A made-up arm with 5 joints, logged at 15 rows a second.
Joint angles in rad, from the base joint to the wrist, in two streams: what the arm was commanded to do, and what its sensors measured. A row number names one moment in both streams.
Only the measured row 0 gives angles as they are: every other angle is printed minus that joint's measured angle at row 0.
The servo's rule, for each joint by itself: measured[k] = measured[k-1] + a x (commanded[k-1-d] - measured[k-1]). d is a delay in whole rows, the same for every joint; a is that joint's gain. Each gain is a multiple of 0.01, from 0.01 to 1. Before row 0 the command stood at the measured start. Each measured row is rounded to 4 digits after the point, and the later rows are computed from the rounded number. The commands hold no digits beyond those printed.
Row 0, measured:
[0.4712 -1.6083 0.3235 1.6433 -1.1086]
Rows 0 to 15, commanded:
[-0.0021 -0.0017 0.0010 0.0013 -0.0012]
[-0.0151 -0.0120 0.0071 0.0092 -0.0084]
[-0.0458 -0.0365 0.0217 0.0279 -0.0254]
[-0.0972 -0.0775 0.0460 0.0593 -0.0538]
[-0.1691 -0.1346 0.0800 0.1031 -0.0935]
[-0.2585 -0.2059 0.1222 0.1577 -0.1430]
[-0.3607 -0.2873 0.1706 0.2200 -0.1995]
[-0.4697 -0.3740 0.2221 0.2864 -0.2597]
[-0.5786 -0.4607 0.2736 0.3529 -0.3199]
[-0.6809 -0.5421 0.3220 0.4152 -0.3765]
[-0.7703 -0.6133 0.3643 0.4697 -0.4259]
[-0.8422 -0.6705 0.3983 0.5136 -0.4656]
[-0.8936 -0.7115 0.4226 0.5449 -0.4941]
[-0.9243 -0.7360 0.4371 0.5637 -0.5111]
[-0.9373 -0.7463 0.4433 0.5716 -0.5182]
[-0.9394 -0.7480 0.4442 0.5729 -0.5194]
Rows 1 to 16, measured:
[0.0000 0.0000 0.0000 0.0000 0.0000]
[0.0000 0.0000 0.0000 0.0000 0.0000]
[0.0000 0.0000 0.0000 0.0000 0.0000]
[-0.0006 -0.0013 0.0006 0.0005 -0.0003]
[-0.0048 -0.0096 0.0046 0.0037 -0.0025]
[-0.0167 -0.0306 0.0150 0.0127 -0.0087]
[-0.0400 -0.0672 0.0339 0.0299 -0.0209]
[-0.0774 -0.1198 0.0620 0.0570 -0.0405]
[-0.1299 -0.1870 0.0987 0.0943 -0.0682]
[-0.1968 -0.2652 0.1426 0.1408 -0.1037]
[-0.2759 -0.3501 0.1911 0.1947 -0.1458]
[-0.3637 -0.4364 0.2414 0.2532 -0.1928]
[-0.4557 -0.5188 0.2906 0.3131 -0.2424]
[-0.5469 -0.5925 0.3356 0.3710 -0.2919]
[-0.6325 -0.6533 0.3738 0.4238 -0.3388]
[-0.7082 -0.6987 0.4036 0.4686 -0.3807]
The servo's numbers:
d 3
a 0.29 0.78 0.61 0.37 0.27

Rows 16 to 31, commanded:
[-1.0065 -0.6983 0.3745 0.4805 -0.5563]
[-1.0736 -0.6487 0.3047 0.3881 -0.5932]
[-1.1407 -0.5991 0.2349 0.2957 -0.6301]
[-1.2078 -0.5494 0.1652 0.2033 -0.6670]
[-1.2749 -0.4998 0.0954 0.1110 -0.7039]
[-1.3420 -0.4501 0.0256 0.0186 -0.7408]
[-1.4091 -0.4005 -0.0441 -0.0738 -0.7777]
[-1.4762 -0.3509 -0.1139 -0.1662 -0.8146]
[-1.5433 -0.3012 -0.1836 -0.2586 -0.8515]
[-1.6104 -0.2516 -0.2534 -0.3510 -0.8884]
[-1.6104 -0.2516 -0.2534 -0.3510 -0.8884]
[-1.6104 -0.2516 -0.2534 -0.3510 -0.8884]
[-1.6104 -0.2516 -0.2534 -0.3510 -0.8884]
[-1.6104 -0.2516 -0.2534 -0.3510 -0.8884]
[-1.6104 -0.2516 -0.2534 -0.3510 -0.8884]
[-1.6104 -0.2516 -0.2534 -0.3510 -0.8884]
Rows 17 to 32, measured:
[-0.7709 -0.7278 0.4240 0.5038 -0.4159]
[-0.8192 -0.7422 0.4358 0.5289 -0.4435]
[-0.8541 -0.7467 0.4409 0.5452 -0.4640]
[-0.8983 -0.7089 0.4004 0.5213 -0.4889]
[-0.9491 -0.6619 0.3420 0.4720 -0.5171]
[-1.0047 -0.6129 0.2767 0.4068 -0.5476]
[-1.0636 -0.5634 0.2087 0.3315 -0.5798]
[-1.1249 -0.5138 0.1396 0.2499 -0.6133]
[-1.1879 -0.4641 0.0701 0.1643 -0.6477]
[-1.2520 -0.4145 0.0004 0.0762 -0.6828]
[-1.3170 -0.3649 -0.0693 -0.0135 -0.7184]
[-1.3826 -0.3152 -0.1390 -0.1042 -0.7543]
[-1.4487 -0.2656 -0.2088 -0.1955 -0.7905]
[-1.4956 -0.2547 -0.2360 -0.2530 -0.8169]
[-1.5289 -0.2523 -0.2466 -0.2893 -0.8362]
[-1.5525 -0.2518 -0.2507 -0.3121 -0.8503]

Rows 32 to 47, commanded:
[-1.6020 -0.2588 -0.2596 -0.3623 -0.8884]
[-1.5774 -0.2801 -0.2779 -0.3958 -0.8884]
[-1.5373 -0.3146 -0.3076 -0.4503 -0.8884]
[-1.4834 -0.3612 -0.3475 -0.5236 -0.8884]
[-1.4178 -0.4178 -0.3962 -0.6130 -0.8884]
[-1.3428 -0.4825 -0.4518 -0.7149 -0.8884]
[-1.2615 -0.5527 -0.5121 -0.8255 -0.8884]
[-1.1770 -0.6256 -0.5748 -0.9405 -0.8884]
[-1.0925 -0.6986 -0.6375 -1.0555 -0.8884]
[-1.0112 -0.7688 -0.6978 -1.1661 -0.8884]
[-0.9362 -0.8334 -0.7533 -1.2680 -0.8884]
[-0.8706 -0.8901 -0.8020 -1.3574 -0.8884]
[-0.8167 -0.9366 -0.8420 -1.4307 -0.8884]
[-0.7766 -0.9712 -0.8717 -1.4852 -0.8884]
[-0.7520 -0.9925 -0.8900 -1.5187 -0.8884]
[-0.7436 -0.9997 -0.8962 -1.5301 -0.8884]
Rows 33 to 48, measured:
[-1.5693 -0.2516 -0.2523 -0.3265 -0.8606]
[-1.5812 -0.2516 -0.2530 -0.3356 -0.8681]
[-1.5897 -0.2516 -0.2532 -0.3413 -0.8736]
[-1.5933 -0.2572 -0.2571 -0.3491 -0.8776]
[-1.5887 -0.2751 -0.2698 -0.3664 -0.8805]
[-1.5738 -0.3059 -0.2929 -0.3974 -0.8826]
[-1.5476 -0.3490 -0.3262 -0.4441 -0.8842]
[-1.5100 -0.4027 -0.3689 -0.5066 -0.8853]
[-1.4615 -0.4649 -0.4195 -0.5837 -0.8861]
[-1.4035 -0.5334 -0.4760 -0.6732 -0.8867]
[-1.3378 -0.6053 -0.5363 -0.7721 -0.8872]
[-1.2667 -0.6781 -0.5980 -0.8770 -0.8875]
[-1.1926 -0.7488 -0.6589 -0.9840 -0.8877]
[-1.1182 -0.8148 -0.7165 -1.0891 -0.8879]
[-1.0464 -0.8735 -0.7687 -1.1884 -0.8880]
[-0.9798 -0.9227 -0.8134 -1.2781 -0.8881]

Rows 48 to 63, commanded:
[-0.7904 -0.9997 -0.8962 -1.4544 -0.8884]
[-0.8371 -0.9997 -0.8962 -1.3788 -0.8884]
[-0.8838 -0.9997 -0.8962 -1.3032 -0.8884]
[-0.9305 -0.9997 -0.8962 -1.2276 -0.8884]
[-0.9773 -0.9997 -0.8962 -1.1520 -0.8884]
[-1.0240 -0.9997 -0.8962 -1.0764 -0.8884]
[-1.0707 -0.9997 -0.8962 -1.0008 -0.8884]
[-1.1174 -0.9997 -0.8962 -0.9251 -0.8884]
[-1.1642 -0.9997 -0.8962 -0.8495 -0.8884]
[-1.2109 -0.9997 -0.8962 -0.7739 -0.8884]
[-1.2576 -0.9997 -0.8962 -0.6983 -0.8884]
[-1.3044 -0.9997 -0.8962 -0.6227 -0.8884]
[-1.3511 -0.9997 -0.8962 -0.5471 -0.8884]
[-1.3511 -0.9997 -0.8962 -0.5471 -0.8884]
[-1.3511 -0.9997 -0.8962 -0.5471 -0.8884]
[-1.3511 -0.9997 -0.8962 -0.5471 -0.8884]
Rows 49 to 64, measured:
[-0.9209 -0.9605 -0.8490 -1.3547 -0.8882]
[-0.8719 -0.9855 -0.8740 -1.4154 -0.8883]
[-0.8347 -0.9966 -0.8875 -1.4578 -0.8883]
[-0.8219 -0.9990 -0.8928 -1.4565 -0.8883]
[-0.8263 -0.9995 -0.8949 -1.4278 -0.8883]
[-0.8430 -0.9997 -0.8957 -1.3817 -0.8883]
[-0.8684 -0.9997 -0.8960 -1.3247 -0.8883]
[-0.9000 -0.9997 -0.8961 -1.2608 -0.8883]
[-0.9360 -0.9997 -0.8962 -1.1926 -0.8883]
[-0.9751 -0.9997 -0.8962 -1.1216 -0.8883]
[-1.0164 -0.9997 -0.8962 -1.0489 -0.8883]
[-1.0593 -0.9997 -0.8962 -0.9751 -0.8883]
[-1.1033 -0.9997 -0.8962 -0.9007 -0.8883]
[-1.1480 -0.9997 -0.8962 -0.8258 -0.8883]
[-1.1934 -0.9997 -0.8962 -0.7507 -0.8883]
[-1.2391 -0.9997 -0.8962 -0.6754 -0.8883]

